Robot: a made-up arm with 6 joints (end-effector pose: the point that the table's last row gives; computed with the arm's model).
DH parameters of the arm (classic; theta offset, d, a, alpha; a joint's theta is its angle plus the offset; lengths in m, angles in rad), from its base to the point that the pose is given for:
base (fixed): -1.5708 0 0.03 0
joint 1: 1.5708 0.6 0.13 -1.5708
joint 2: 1.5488 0 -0.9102 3.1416
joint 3: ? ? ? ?
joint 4: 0 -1.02 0.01 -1.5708
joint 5: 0 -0.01 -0.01 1.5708
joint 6: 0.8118 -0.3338 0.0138 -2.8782
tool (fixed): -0.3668 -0.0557 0 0
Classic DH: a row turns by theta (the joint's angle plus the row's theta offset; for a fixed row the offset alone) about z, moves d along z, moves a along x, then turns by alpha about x.
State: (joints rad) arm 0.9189 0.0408 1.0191 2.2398 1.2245 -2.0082
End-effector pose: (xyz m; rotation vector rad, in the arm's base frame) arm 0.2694 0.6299 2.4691 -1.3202 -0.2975 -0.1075
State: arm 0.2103 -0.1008 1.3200 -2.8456 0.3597 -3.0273
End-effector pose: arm 0.0567 -0.0647 2.7849 -0.0813 0.3285 -1.4093
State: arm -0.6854 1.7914 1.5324 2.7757 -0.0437 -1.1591
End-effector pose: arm 1.7981 -1.5437 0.3570 1.9989 -0.9302 2.1063
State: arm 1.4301 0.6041 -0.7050 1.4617 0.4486 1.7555
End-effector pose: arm 0.0533 1.2160 0.2129 -0.4094 -2.5035 -0.0621
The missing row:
joint 3: -0.022 0 -0.27 1.5708
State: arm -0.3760 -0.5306 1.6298 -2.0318 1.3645 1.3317
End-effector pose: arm -1.0746 0.1435 2.1861 1.4076 0.1860 -0.3811
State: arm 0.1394 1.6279 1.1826 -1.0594 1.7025 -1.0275
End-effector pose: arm 2.1203 0.0452 0.5276 1.2265 0.4834 -0.3260
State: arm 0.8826 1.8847 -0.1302 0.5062 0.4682 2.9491
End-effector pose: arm 0.4604 0.6475 -0.9649 -1.0536 -2.5193 0.2125
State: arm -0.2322 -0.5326 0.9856 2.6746 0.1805 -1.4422
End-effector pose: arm -0.4830 0.0788 2.6774 -0.0999 -0.2525 -2.6073
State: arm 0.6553 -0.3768 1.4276 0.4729 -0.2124 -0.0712
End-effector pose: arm -0.5487 -0.4842 2.6503 0.3565 0.0444 -0.9141
